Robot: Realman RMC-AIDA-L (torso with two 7-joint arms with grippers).
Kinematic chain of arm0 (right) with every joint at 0, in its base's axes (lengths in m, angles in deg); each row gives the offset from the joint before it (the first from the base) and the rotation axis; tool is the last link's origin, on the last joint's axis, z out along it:
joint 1: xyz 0 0 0.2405 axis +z
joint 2: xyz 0 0 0 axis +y
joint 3: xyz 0 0 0.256 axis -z
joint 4: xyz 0 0 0 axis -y
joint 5: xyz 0 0 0.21 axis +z
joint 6: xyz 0 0 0 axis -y
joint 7: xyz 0 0 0.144 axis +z
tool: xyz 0 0 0
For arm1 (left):
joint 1: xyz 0 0 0.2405 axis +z
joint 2: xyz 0 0 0 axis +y
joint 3: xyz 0 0 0.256 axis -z
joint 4: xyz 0 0 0 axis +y
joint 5: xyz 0 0 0.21 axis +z
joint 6: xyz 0 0 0 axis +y
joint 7: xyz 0 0 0.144 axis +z
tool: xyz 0 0 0
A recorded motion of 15 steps. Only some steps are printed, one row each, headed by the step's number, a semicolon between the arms.
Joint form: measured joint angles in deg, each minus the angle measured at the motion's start. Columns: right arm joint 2, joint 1, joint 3, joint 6, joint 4, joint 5, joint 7; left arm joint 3, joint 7, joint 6, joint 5, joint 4, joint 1, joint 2.
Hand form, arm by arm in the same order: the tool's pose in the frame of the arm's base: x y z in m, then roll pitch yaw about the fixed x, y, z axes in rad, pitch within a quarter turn. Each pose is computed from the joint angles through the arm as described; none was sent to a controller.
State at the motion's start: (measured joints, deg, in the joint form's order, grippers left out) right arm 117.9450 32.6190 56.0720 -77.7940 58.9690 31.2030 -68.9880; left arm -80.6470 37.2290 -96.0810 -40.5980 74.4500 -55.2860 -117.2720
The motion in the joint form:
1: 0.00 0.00 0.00 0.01 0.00 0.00 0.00; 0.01 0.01 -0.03 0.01 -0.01 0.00 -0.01
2: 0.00 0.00 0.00 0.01 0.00 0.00 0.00; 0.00 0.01 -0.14 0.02 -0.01 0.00 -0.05
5: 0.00 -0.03 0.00 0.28 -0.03 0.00 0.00; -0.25 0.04 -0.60 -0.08 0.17 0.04 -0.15
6: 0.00 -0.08 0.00 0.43 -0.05 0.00 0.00; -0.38 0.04 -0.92 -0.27 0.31 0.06 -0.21
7: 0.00 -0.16 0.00 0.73 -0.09 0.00 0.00; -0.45 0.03 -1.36 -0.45 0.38 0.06 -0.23
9: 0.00 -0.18 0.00 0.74 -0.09 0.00 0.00; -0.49 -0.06 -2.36 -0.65 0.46 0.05 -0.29
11: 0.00 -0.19 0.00 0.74 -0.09 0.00 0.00; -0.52 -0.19 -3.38 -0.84 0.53 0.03 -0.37
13: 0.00 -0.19 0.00 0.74 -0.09 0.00 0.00; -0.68 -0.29 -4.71 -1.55 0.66 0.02 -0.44
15: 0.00 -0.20 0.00 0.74 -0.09 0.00 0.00; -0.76 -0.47 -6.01 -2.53 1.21 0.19 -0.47
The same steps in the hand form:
1: 0.2810 0.3700 0.0317 -2.6659 -0.1338 -0.5879; -0.0508 0.3744 -0.0076 -2.8986 0.2840 0.3288
2: 0.2810 0.3700 0.0317 -2.6659 -0.1338 -0.5879; -0.0509 0.3740 -0.0078 -2.9003 0.2855 0.3289
5: 0.2813 0.3704 0.0318 -2.6620 -0.1323 -0.5880; -0.0508 0.3720 -0.0087 -2.9083 0.2929 0.3249
6: 0.2817 0.3705 0.0319 -2.6598 -0.1315 -0.5886; -0.0505 0.3706 -0.0093 -2.9152 0.2961 0.3220
7: 0.2825 0.3707 0.0321 -2.6555 -0.1300 -0.5896; -0.0505 0.3692 -0.0095 -2.9224 0.3007 0.3210
9: 0.2826 0.3706 0.0321 -2.6553 -0.1299 -0.5899; -0.0511 0.3666 -0.0097 -2.9354 0.3118 0.3228
11: 0.2827 0.3705 0.0321 -2.6553 -0.1299 -0.5901; -0.0516 0.3639 -0.0099 -2.9486 0.3230 0.3251
13: 0.2827 0.3705 0.0321 -2.6553 -0.1299 -0.5901; -0.0515 0.3596 -0.0106 -2.9731 0.3352 0.3229
15: 0.2827 0.3705 0.0321 -2.6553 -0.1299 -0.5903; -0.0508 0.3550 -0.0103 -2.9979 0.3404 0.3185

